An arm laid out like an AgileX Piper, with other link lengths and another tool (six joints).
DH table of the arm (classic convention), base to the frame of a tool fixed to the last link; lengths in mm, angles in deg. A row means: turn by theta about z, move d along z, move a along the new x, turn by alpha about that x. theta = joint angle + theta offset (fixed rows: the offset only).
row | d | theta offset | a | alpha
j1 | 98.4 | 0 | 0 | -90
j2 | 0 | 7.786 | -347.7 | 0
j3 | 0 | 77.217 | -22.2 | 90
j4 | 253.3 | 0 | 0 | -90
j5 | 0 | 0 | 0 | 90
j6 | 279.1 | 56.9 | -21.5 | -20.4
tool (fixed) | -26.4 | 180 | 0 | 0
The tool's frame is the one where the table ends.
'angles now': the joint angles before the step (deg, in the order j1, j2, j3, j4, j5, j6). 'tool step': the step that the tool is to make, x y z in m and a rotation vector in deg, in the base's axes. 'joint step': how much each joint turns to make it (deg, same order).
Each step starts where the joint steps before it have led.
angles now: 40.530, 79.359, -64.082, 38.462, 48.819, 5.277
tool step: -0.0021, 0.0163, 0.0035, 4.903, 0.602, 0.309
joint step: -0.053, 0.343, 2.157, 8.030, -3.061, -5.984
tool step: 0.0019, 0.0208, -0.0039, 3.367, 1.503, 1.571
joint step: 0.005, 2.891, 0.390, 7.850, -0.908, -6.837
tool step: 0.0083, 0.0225, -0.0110, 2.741, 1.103, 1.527
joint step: -0.009, 4.333, 0.016, 8.027, -0.788, -8.181
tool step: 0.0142, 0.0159, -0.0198, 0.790, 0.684, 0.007
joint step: 0.003, 4.520, -0.016, 5.476, -1.525, -6.198
